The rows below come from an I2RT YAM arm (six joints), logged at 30 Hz.
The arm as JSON. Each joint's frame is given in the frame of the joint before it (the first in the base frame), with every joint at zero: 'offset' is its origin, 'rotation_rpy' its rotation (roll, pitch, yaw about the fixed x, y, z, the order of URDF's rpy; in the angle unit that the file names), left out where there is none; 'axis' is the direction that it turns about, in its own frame. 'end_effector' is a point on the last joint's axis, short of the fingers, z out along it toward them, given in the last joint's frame.
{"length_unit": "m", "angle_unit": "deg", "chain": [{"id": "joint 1", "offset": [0.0, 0.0, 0.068], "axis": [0.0, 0.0, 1.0]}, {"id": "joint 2", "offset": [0.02, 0.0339, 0.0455], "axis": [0.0, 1.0, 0.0]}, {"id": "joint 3", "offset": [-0.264, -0.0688, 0.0], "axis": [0.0, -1.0, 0.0]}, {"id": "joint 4", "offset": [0.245, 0.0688, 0.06], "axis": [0.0, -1.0, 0.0]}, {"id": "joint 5", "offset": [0.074, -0.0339, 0.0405], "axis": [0.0, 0.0, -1.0]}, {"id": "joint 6", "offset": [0.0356, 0.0, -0.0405], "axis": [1.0, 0.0, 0.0]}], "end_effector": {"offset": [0.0, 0.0, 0.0], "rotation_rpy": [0.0, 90.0, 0.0]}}
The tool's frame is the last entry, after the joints.
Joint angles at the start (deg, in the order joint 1, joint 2, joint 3, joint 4, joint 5, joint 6):
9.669, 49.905, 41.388, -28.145, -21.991, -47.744
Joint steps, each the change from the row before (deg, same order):
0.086, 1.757, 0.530, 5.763, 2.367, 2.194
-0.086, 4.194, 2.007, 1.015, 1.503, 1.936
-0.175, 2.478, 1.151, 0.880, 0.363, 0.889
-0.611, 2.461, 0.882, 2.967, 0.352, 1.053
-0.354, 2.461, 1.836, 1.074, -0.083, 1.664
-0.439, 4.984, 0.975, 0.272, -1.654, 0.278
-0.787, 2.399, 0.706, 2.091, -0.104, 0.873
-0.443, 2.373, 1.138, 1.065, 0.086, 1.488
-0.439, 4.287, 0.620, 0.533, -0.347, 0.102
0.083, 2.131, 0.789, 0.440, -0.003, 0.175
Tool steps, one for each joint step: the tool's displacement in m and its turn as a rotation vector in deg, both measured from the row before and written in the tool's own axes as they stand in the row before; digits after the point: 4 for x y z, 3 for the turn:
-0.0059, -0.0112, 0.0049, 4.646, -1.231, 0.536
-0.0016, -0.0095, 0.0118, 0.354, 1.885, 2.359
-0.0012, -0.0057, 0.0073, 0.101, 0.637, 1.119
-0.0016, -0.0087, 0.0076, 1.597, -0.474, 0.951
-0.0039, -0.0082, 0.0063, 0.481, -0.225, 1.709
0.0073, -0.0033, 0.0194, -3.214, 1.838, 1.684
0.0016, -0.0074, 0.0081, 0.749, -0.067, 1.173
0.0003, -0.0063, 0.0078, 0.305, 0.336, 1.786
0.0092, -0.0034, 0.0175, -1.737, 2.285, 1.389
0.0011, -0.0023, 0.0084, -0.578, 0.651, 0.427

